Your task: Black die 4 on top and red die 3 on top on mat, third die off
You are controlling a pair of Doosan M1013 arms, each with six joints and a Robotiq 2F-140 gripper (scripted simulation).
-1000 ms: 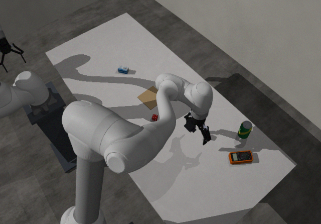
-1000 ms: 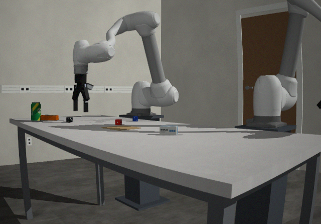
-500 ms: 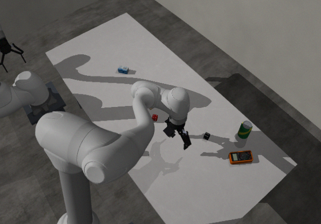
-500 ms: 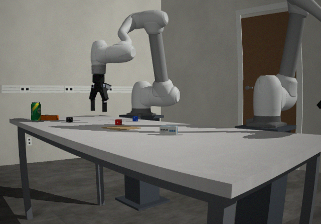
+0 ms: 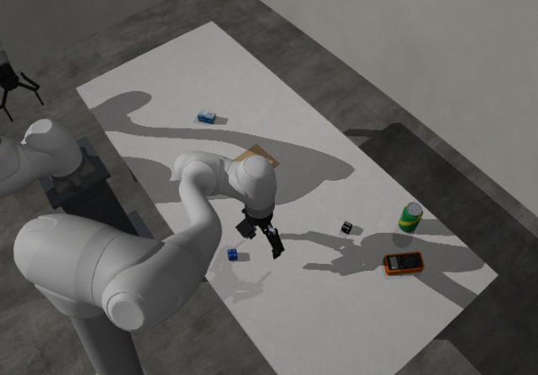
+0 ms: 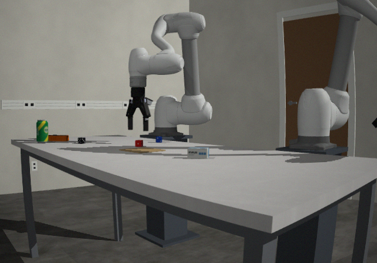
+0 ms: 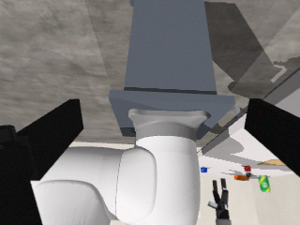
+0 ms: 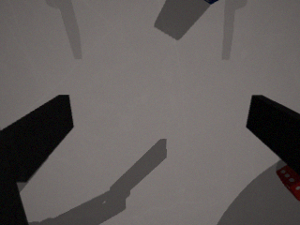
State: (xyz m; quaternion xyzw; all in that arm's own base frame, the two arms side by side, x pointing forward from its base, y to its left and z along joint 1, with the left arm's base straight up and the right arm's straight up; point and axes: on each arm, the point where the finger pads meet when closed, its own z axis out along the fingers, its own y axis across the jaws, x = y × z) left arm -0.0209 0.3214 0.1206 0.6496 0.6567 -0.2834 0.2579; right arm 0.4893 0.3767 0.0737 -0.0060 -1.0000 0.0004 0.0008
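Note:
Now: the blue die 110 mm behind my right hand, 40 mm to the left of it and 60 mm below it. From my right hand the other things lie so: black die 280 mm ahead, 110 mm to the right, 60 mm below; then red die 100 mm ahead, 180 mm to the left, 60 mm below; then tan mat 180 mm ahead, 330 mm to the left, 70 mm below.

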